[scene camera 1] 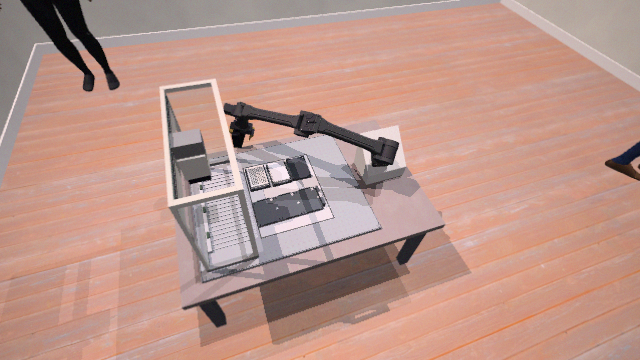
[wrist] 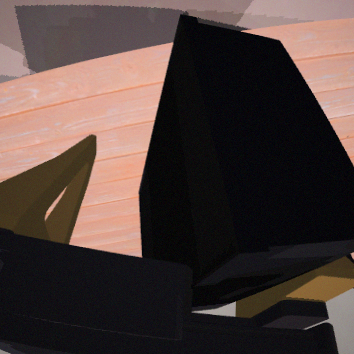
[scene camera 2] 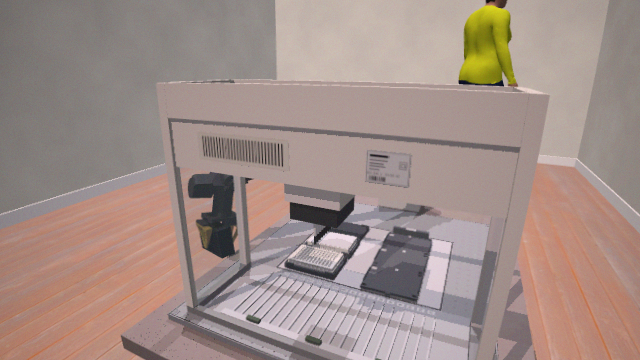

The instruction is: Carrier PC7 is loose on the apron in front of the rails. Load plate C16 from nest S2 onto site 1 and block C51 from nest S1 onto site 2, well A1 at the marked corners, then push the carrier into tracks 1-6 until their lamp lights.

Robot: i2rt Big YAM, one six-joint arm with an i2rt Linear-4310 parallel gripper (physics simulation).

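Frame: origin at the arm's base, x ahead, y down, z left, level; millimetres.
Seen in the pictures: gripper, fingertip midpoint: [scene camera 1: 241, 138] [wrist: 172, 158]; arm's base, origin of the base link: [scene camera 1: 379, 154].
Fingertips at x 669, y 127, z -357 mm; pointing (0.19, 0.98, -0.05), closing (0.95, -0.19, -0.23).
Offsets run from my fingertips to a thing's top centre.
My gripper [scene camera 1: 242, 134] [scene camera 2: 220, 236] [wrist: 172, 158] is shut on a black block {dz +2, dx +10, dy -83 mm} [scene camera 1: 238, 142] [scene camera 2: 221, 247] [wrist: 280, 150], its far finger partly hidden in the wrist view. It is raised beside the enclosure, past the table's far edge in scene camera 1. The dark carrier {dz +503, dx -190, dy -38 mm} [scene camera 1: 290, 206] [scene camera 2: 400, 265] lies flat on the apron before the rails [scene camera 1: 227, 225] [scene camera 2: 300, 300], no plate on it. In the nest row sit a many-welled plate [scene camera 1: 257, 177] [scene camera 2: 317, 257] and a smooth white plate [scene camera 1: 279, 172] [scene camera 2: 340, 241], with a dark nest {dz +282, dx -274, dy -26 mm} [scene camera 1: 298, 168] beside them. Labels and the A1 corner are unreadable.
An upright frame enclosure [scene camera 1: 205, 197] [scene camera 2: 350, 107] stands over the rails, between them and the camera in scene camera 2. A grey and black head [scene camera 1: 192, 160] [scene camera 2: 320, 210] hangs inside it. Dark green bars [scene camera 2: 253, 318] [scene camera 2: 313, 340] sit at the rail ends.
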